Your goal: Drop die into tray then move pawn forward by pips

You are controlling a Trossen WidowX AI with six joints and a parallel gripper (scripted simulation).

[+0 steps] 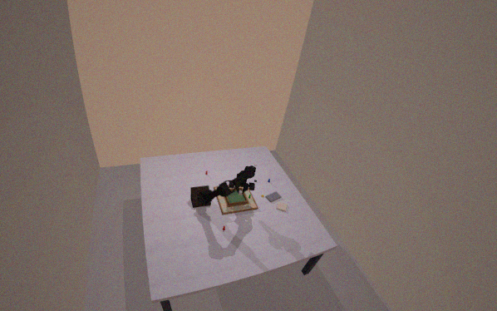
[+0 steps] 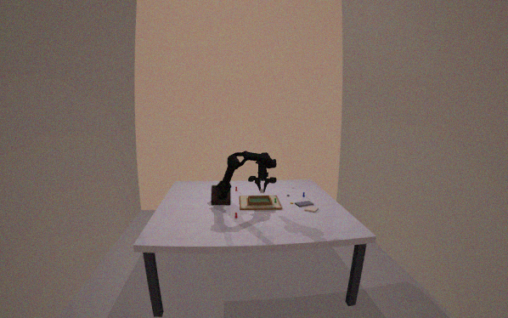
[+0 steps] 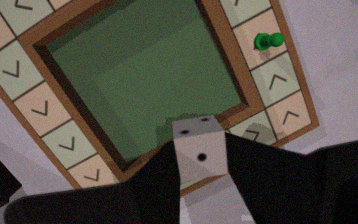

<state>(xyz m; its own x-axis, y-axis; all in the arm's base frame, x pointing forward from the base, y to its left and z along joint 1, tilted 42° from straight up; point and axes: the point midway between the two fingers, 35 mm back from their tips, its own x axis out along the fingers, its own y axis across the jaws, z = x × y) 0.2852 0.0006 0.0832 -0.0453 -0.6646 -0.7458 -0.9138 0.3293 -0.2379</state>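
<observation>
My gripper tip is 10 cm short of the green pawn, 7 cm above it and 1 cm to the right of it. The rest, counted from my gripper tip: white die: right at my gripper tip; then green dice tray: 10 cm below, 5 cm to the left, 1 cm behind; then yellow piece: 22 cm ahead, 10 cm below, 1 cm to the left.
</observation>
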